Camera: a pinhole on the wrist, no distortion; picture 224 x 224 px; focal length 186.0 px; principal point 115.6 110.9 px. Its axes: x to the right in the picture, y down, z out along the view. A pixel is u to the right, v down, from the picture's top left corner.
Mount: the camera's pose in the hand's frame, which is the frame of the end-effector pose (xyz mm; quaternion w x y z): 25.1 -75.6 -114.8 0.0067 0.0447 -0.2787 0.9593
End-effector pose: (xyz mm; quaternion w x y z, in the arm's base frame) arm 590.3 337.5 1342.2 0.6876 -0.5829 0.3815 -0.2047
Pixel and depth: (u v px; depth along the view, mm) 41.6 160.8 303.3
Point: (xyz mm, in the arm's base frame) 810.1 199.4 1589.3
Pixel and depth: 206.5 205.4 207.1
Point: 605.5 325.4 1625.4
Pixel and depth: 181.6 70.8 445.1
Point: 819.0 558.4 1602.9
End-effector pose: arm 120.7 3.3 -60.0 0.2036 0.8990 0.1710 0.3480
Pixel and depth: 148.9 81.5 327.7
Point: 217.7 132.0 -294.0
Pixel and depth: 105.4 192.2 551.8
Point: 240.7 483.7 -434.6
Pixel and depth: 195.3 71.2 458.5
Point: 227.2 67.8 -478.5
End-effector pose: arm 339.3 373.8 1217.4 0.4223 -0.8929 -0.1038 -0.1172
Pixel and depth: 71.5 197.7 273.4
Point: 352.8 619.6 1464.0
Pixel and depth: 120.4 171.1 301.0
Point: 295.6 643.2 1408.1
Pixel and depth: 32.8 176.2 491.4
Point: 488.2 842.5 1536.2
